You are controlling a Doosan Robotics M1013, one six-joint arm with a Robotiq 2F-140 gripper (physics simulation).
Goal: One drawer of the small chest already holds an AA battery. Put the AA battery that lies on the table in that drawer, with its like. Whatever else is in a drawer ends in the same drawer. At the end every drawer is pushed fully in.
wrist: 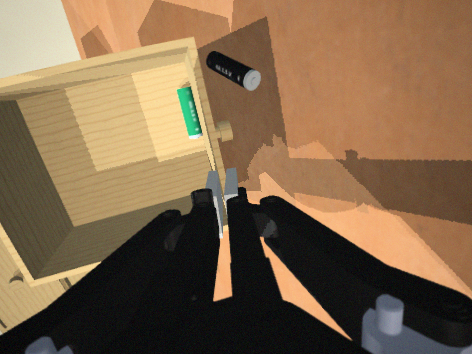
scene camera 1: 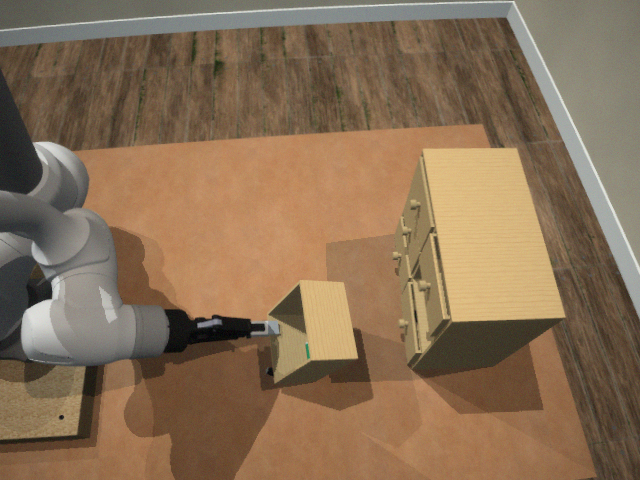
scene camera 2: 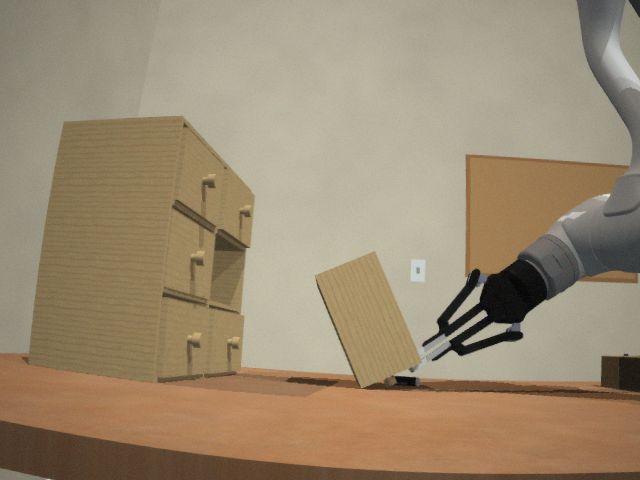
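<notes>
My gripper (scene camera 1: 276, 329) (scene camera 2: 417, 360) (wrist: 224, 184) is shut on the front wall of a drawer (scene camera 1: 328, 320) (scene camera 2: 367, 320) (wrist: 110, 120) that is out of the chest. The drawer is tilted steeply, front end down, its lower edge at or close to the table. A green AA battery (scene camera 1: 307, 350) (wrist: 190, 113) lies inside against the front wall. A black AA battery (scene camera 1: 269, 371) (scene camera 2: 406, 381) (wrist: 232, 70) lies on the table beside the drawer front, near its knob (scene camera 2: 389, 381) (wrist: 224, 131). The small chest (scene camera 1: 496, 232) (scene camera 2: 103, 248) stands apart, with one empty middle-row compartment (scene camera 2: 229, 273).
The chest's other drawer fronts have protruding knobs (scene camera 2: 197, 258) (scene camera 2: 194, 339) that face the drawer and arm. A wooden block (scene camera 1: 41, 403) (scene camera 2: 620, 372) is by the arm's base. The table's edge (scene camera 2: 310, 459) runs along the bottom of the second scene view.
</notes>
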